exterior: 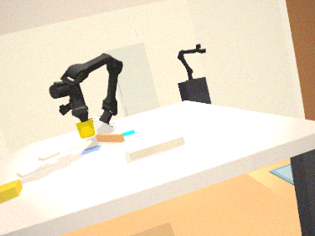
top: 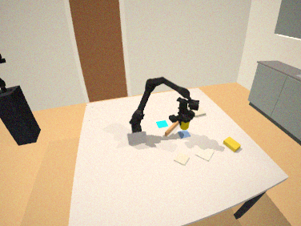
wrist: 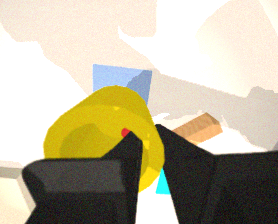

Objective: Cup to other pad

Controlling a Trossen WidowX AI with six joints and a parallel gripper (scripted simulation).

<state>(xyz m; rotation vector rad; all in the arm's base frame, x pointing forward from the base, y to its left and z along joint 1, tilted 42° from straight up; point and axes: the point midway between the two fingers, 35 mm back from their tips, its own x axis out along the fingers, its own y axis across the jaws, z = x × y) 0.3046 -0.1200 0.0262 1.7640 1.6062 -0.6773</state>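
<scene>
Right now the wooden bar is 90 mm below my gripper tip, 80 mm to the left of it and 20 mm behind it. Round my gripper tip: cream block: 280 mm ahead, 230 mm to the left, 80 mm below; then yellow cup: 20 mm ahead.
</scene>
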